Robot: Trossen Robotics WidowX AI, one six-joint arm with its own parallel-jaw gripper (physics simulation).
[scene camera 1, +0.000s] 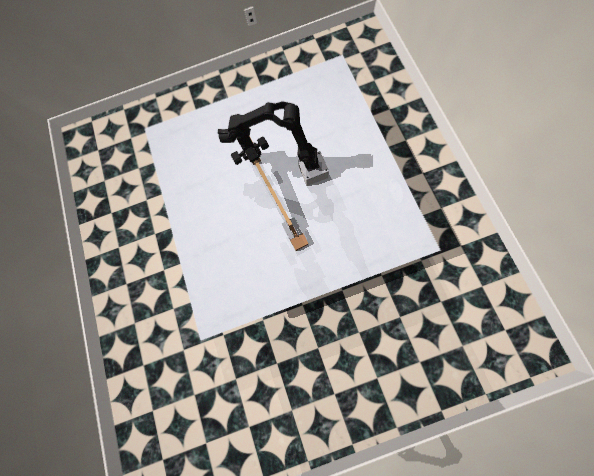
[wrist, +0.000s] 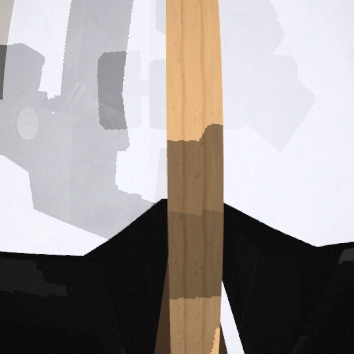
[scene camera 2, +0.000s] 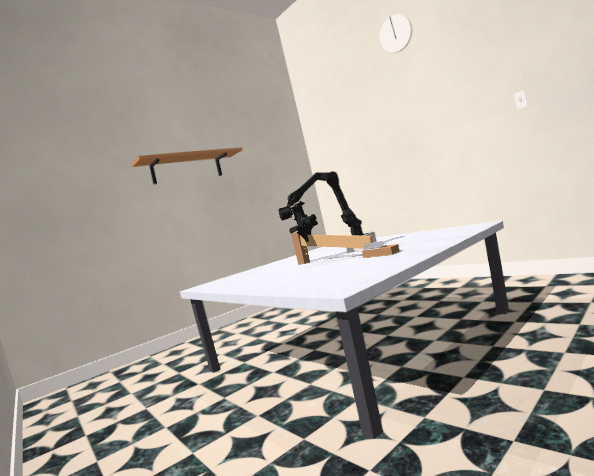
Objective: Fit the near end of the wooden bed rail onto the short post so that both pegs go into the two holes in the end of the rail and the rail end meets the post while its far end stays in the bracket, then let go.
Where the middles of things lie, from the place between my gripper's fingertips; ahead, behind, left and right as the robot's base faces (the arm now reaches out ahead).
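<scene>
With the wooden bed rail [scene camera 2: 343, 241] as my reference, I find my hand 20 mm above it and 30 mm past it, and also 160 mm to the right of it.
</scene>
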